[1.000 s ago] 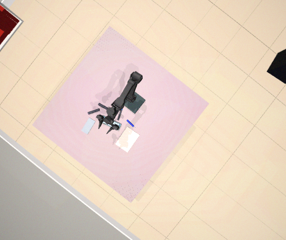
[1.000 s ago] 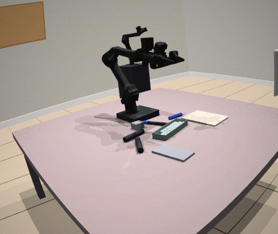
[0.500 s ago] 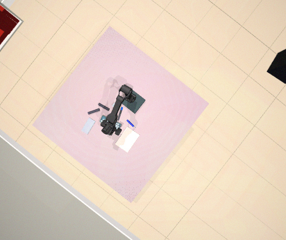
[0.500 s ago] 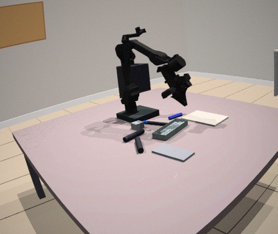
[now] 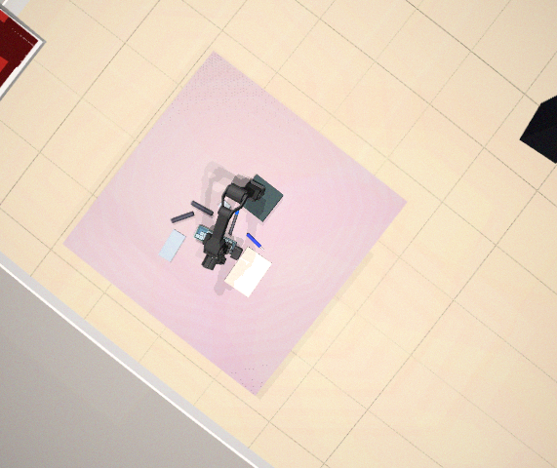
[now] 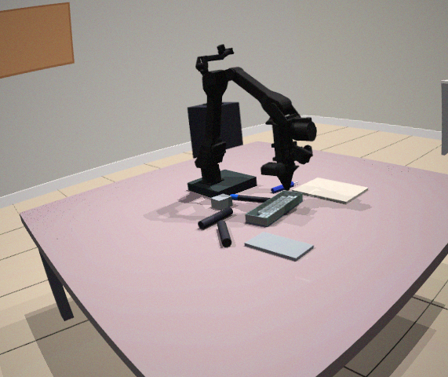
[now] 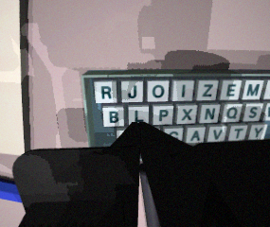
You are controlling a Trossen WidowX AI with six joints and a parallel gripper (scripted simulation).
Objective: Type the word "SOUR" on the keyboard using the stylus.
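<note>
My gripper tip is 90 mm past the blue stylus, 130 mm to the right of it and 40 mm above it. The rest, counted from my gripper tip: cream pad 60 mm ahead, 160 mm to the left, 40 mm below; dark pen 150 mm behind, 40 mm to the right, 40 mm below; small grey cube 170 mm behind, 120 mm to the right, 30 mm below.
</note>
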